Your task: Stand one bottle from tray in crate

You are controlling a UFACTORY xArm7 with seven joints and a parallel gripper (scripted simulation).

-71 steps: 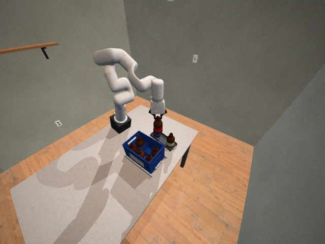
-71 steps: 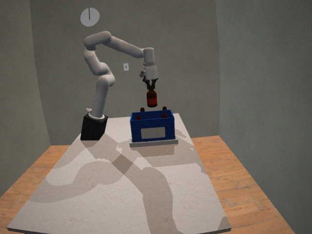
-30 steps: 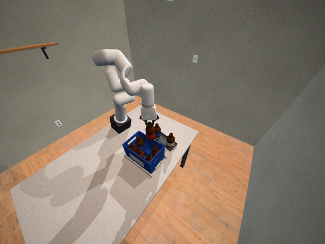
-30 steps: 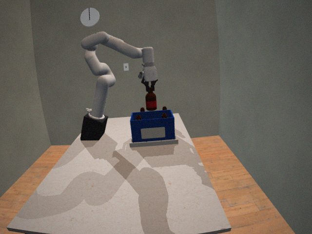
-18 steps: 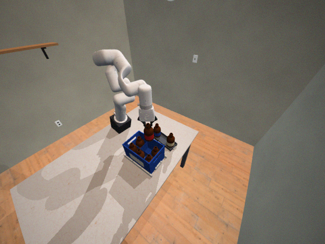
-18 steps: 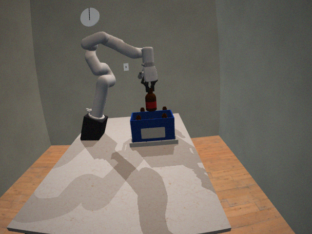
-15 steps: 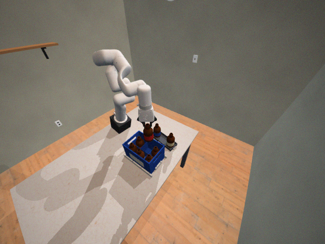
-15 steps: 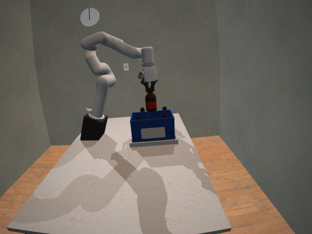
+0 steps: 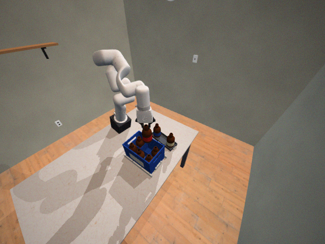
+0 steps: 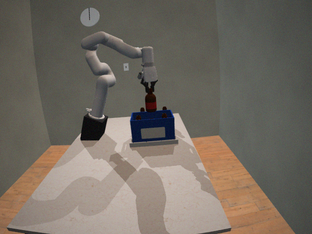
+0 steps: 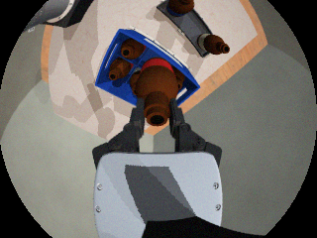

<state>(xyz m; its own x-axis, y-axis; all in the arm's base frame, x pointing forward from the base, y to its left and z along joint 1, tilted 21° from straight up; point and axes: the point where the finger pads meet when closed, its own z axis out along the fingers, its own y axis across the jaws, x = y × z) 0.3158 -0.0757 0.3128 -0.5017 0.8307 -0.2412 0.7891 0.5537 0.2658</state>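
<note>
Now: the blue crate 50 mm to the right of my hand and 250 mm below it. From my hand the other things lie so: dark tray: 30 mm ahead, 190 mm to the left, 320 mm below.
</note>
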